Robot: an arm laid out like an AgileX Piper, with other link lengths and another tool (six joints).
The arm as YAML. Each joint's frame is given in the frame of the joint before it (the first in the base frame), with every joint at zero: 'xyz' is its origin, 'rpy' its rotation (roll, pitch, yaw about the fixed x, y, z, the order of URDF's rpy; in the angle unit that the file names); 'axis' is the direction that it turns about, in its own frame. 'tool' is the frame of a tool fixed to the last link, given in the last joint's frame.
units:
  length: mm
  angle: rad
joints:
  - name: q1
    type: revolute
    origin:
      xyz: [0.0, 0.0, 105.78]
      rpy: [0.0, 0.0, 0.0]
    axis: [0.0, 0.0, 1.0]
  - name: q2
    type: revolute
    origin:
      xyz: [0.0, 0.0, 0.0]
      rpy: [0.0, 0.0, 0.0]
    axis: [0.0, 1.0, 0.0]
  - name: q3
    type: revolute
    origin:
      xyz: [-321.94, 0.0, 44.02]
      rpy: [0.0, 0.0, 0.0]
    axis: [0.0, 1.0, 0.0]
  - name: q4
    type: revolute
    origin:
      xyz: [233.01, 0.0, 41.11]
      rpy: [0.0, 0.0, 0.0]
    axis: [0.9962, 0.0, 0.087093]
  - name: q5
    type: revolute
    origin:
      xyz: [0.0, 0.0, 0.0]
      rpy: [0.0, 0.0, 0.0]
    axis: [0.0, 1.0, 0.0]
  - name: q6
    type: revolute
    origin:
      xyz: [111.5, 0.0, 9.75]
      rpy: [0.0, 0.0, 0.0]
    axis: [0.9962, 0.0, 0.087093]
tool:
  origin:
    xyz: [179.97, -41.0, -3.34]
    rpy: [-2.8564, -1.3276, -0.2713]
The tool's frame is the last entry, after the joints.
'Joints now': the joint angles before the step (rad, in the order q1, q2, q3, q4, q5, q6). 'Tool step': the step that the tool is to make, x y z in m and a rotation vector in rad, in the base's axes. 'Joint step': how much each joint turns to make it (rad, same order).
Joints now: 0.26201 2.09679 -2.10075 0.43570 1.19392 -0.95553
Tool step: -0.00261 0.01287 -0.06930 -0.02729 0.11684 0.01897
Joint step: 0.02058 0.11887 0.00001 0.00429 0.00016 0.00216
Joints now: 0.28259 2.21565 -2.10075 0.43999 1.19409 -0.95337
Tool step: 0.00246 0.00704 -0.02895 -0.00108 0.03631 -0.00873
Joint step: 0.00992 0.05515 -0.00190 0.00674 -0.02414 0.00928
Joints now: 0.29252 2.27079 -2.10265 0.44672 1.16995 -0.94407
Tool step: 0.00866 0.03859 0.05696 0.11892 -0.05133 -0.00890
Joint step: 0.02236 0.00597 -0.17283 0.07236 0.05816 0.07084
